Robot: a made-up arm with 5 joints.
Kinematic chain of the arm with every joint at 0, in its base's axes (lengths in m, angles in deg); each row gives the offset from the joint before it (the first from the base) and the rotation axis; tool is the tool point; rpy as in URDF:
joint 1: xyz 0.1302 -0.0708 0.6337 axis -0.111 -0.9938 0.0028
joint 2: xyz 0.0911 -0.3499 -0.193 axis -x
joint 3: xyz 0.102 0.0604 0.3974 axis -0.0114 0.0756 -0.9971
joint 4: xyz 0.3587 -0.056 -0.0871 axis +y
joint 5: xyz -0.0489 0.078 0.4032 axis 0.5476 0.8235 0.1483
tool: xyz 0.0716 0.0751 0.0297 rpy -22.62 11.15 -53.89
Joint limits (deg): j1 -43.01..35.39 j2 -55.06..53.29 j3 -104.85..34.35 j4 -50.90..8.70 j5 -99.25..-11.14
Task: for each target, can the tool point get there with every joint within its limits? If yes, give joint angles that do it. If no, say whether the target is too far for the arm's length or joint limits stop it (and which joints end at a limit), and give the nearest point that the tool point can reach.
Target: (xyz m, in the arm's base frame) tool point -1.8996 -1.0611 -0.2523
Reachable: no: too far | nearest point -0.2503 -0.7829 1.1209 | short by 2.164 m
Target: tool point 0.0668 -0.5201 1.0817
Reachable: yes | joints 18.26 -20.04 -83.98 -44.62 -60.66
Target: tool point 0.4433 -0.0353 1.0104
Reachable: yes | joints -8.64 15.48 -27.08 -30.89 -66.07
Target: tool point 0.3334 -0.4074 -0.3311
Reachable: no: joint limits stop it (at a limit: joint 1, joint 2, joint 3, joint 4, joint 5) | nearest point 0.6482 -1.0616 0.2244 | short by 0.914 m
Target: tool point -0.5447 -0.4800 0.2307
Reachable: no: joint limits stop it (at a limit: joint 1, joint 4, joint 5) | nearest point -0.0373 -0.5058 1.0007 | short by 0.922 m
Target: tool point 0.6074 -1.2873 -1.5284
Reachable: no: too far | nearest point 0.6482 -1.0616 0.2244 | short by 1.768 m
